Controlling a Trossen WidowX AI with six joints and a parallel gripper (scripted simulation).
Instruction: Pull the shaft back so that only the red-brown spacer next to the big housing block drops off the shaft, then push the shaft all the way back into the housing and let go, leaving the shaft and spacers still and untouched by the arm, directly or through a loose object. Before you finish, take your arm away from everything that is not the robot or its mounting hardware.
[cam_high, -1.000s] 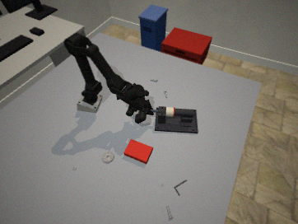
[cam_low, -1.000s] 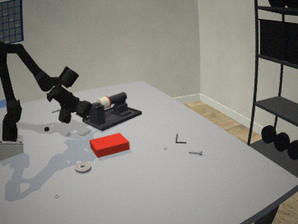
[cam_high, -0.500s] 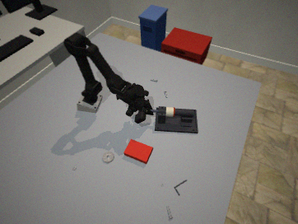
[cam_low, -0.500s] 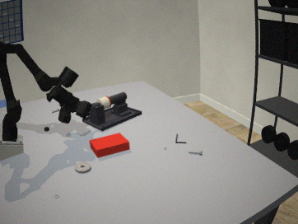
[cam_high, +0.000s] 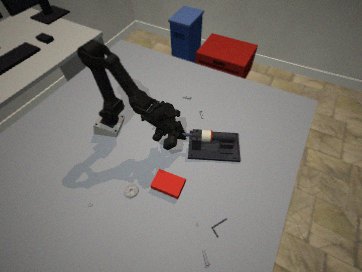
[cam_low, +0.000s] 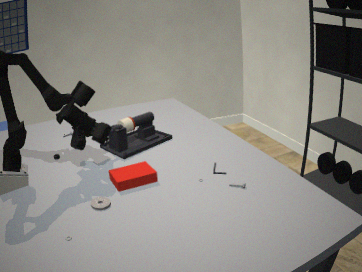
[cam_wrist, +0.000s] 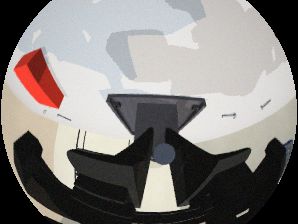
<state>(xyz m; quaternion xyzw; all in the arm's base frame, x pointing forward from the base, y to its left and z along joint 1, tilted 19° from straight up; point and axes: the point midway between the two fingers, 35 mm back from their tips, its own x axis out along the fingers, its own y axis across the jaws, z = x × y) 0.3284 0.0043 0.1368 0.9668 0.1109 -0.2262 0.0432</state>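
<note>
My gripper is now 9 cm short of the shaft and 2 cm to the right of it. Also, from my hand: red-brown spacer: 13 cm ahead, 3 cm to the left; then fixture: 15 cm ahead, 4 cm to the left, 3 cm below; then cream spacer: 11 cm ahead, 3 cm to the left.
</note>
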